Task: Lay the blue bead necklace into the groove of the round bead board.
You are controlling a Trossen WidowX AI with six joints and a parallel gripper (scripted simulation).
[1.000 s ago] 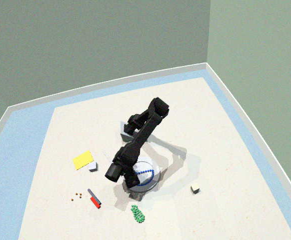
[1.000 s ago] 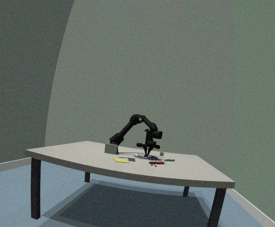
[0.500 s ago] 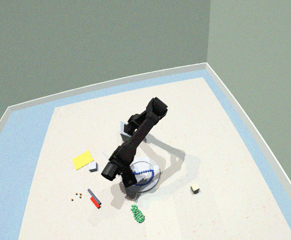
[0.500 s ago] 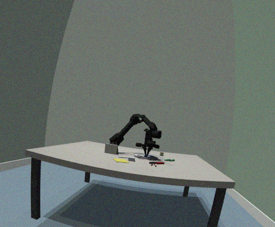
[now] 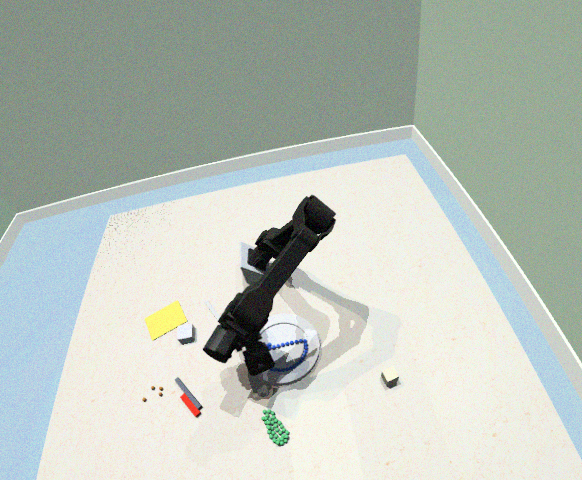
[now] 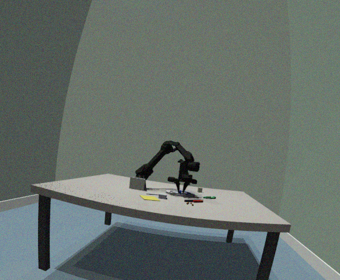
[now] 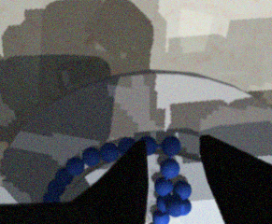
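Now: the round bead board 7 cm to the left of my gripper tip, 1 cm below it and 1 cm behind it. From my gripper tip the other things lie so: white cube 21 cm to the right, 8 cm behind; grey tool 18 cm to the right, 11 cm ahead, 1 cm below; stick 14 cm behind, 13 cm to the right, 1 cm below.
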